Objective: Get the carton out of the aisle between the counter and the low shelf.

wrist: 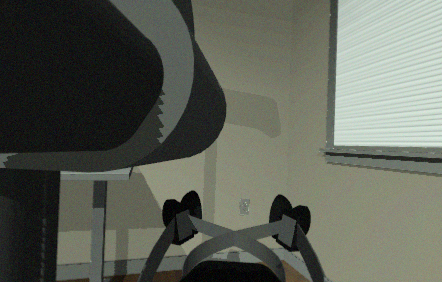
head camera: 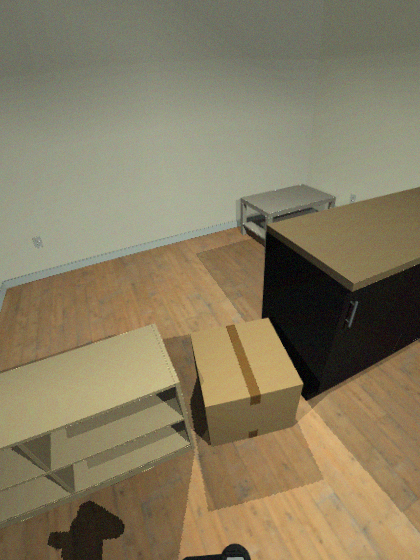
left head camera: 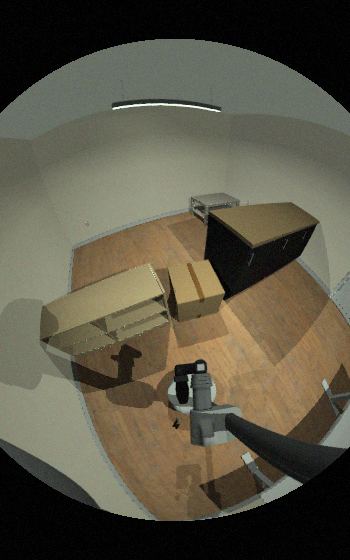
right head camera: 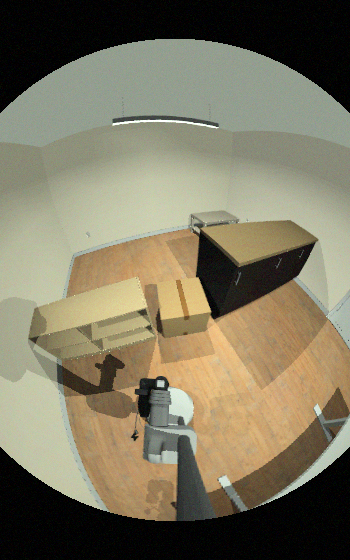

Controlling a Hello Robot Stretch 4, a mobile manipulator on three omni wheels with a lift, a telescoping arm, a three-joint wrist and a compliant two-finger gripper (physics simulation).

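Seen in the pictures: gripper, fingertip midpoint: (wrist: pixel 235 209) (left head camera: pixel 185 428); robot's base, link origin: (left head camera: pixel 190 391) (right head camera: pixel 169 407).
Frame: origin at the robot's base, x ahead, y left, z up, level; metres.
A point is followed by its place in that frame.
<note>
A brown taped carton (head camera: pixel 225 370) @(x 0.943, y 0.001, z 0.379 m) (left head camera: pixel 195 290) @(x 0.884, y -0.078, z 0.379 m) (right head camera: pixel 172 300) @(x 0.965, y 0.002, z 0.379 m) stands upright on the floor in the gap between the low shelf (head camera: pixel 90 380) @(x 0.762, y 0.547, z 0.582 m) (left head camera: pixel 110 295) @(x 0.726, y 0.626, z 0.583 m) (right head camera: pixel 95 305) @(x 0.722, y 0.632, z 0.582 m) and the end of the dark counter (head camera: pixel 380 240) @(x 1.239, y -0.758, z 0.882 m) (left head camera: pixel 265 222) @(x 1.286, y -0.813, z 0.882 m) (right head camera: pixel 260 242) @(x 1.251, y -0.829, z 0.883 m). The counter has a wooden top. The carton is close to the counter's near corner, with a narrow gap on the shelf side. In the wrist view my gripper (wrist: pixel 235 209) @(x -0.146, y 0.069, z 0.749 m) is open, its two fingertips wide apart with wall between them. It is away from the carton, which does not show in that view.
A small grey table (head camera: pixel 290 200) @(x 3.029, y -0.794, z 0.422 m) (left head camera: pixel 220 199) @(x 3.032, y -0.870, z 0.423 m) (right head camera: pixel 215 217) @(x 3.003, y -0.771, z 0.422 m) stands behind the counter by the back wall. Legs of a desk (left head camera: pixel 255 470) @(x -1.102, y -0.610, z 0.022 m) (right head camera: pixel 232 492) show at the lower right in the side head views. A window (wrist: pixel 390 75) @(x -1.237, y 0.681, z 1.146 m) shows in the wrist view.
</note>
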